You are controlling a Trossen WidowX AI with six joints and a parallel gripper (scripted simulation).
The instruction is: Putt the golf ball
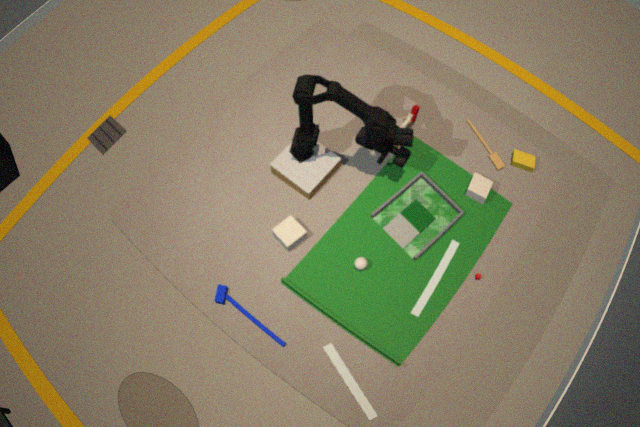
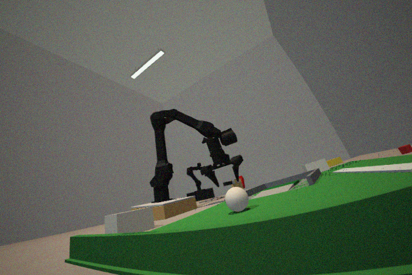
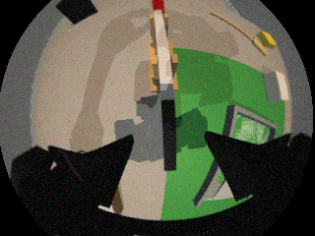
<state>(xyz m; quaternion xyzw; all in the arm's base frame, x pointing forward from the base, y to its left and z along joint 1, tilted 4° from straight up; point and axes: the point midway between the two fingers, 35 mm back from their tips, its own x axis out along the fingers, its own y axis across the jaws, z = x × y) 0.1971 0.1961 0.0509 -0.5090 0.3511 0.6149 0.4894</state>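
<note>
Now: the red putter 11 cm to the left of my gripper tip and 4 cm behind it. Round my gripper tip: green mat (28 cm ahead, 14 cm to the right, 6 cm below); small red marker (54 cm ahead, 5 cm to the right, 5 cm below); white golf ball (32 cm to the right, 23 cm ahead, 3 cm below).
</note>
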